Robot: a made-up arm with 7 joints.
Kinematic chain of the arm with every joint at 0, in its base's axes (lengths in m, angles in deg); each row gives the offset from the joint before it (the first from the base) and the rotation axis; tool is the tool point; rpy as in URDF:
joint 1: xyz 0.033 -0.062 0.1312 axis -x
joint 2: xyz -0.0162 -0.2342 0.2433 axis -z
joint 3: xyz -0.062 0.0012 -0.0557 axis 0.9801 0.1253 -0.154
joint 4: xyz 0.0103 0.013 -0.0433 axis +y
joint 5: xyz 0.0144 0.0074 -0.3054 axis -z
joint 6: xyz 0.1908 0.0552 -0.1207 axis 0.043 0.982 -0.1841
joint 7: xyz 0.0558 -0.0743 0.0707 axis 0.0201 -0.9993 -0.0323
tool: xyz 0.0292 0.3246 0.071 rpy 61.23 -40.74 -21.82
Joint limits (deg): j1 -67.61..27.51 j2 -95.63..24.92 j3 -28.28..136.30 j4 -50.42..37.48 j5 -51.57..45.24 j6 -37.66..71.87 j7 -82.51..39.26
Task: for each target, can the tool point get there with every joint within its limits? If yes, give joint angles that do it. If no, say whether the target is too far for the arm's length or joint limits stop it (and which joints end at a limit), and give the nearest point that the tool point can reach.
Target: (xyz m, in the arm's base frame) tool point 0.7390 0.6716 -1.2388
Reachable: no: too far | nearest point 0.2859 0.1494 -0.5127 | short by 1.003 m
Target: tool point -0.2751 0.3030 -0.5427
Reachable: no: joint limits stop it (at a limit: joint 1, joint 4, joint 6) | nearest point -0.2381 0.2212 -0.4748 | short by 0.113 m
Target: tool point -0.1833 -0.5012 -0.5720
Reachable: no: joint limits stop it (at a limit: joint 2, joint 4, joint 5, joint 6, joint 7) | nearest point -0.1763 -0.4625 -0.5101 | short by 0.073 m
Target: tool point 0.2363 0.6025 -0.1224
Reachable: no: joint limits stop it (at a limit: joint 1, joint 2, joint 6) | nearest point 0.1760 0.3995 -0.0930 | short by 0.214 m
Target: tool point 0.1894 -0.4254 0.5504
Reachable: yes | joints -59.03 -54.68 100.33 -43.81 -30.90 32.13 11.84
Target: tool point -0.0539 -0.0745 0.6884
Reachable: yes | joints -25.55 -40.10 88.02 2.88 -18.94 -3.03 -54.04
